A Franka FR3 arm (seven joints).
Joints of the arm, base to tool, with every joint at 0 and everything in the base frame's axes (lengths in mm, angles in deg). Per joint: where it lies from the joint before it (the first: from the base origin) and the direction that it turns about. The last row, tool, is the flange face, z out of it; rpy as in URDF.
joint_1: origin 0 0 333 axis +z
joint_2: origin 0 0 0 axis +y
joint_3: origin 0 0 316 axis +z
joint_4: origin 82.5 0 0 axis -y
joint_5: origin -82.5 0 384 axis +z
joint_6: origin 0 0 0 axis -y
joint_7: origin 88 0 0 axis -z
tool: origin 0 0 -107 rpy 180 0 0
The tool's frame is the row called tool.
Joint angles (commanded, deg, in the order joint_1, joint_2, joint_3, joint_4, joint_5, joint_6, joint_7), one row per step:
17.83 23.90 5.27 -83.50 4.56 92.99 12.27
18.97 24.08 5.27 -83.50 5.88 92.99 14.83
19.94 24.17 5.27 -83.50 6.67 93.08 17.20
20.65 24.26 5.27 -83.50 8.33 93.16 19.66
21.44 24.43 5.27 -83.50 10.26 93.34 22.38
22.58 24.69 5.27 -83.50 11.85 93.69 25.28
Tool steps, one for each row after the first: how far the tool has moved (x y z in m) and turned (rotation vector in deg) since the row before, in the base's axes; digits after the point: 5 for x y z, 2 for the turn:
-0.00581 0.01417 -0.00175 0.38 0.73 -1.71
-0.00487 0.01144 -0.00073 0.01 0.39 -1.55
-0.00438 0.01008 -0.00046 0.70 0.81 -2.15
-0.00478 0.01137 -0.00110 0.81 1.01 -2.41
-0.00614 0.01441 -0.00200 0.45 0.90 -2.16

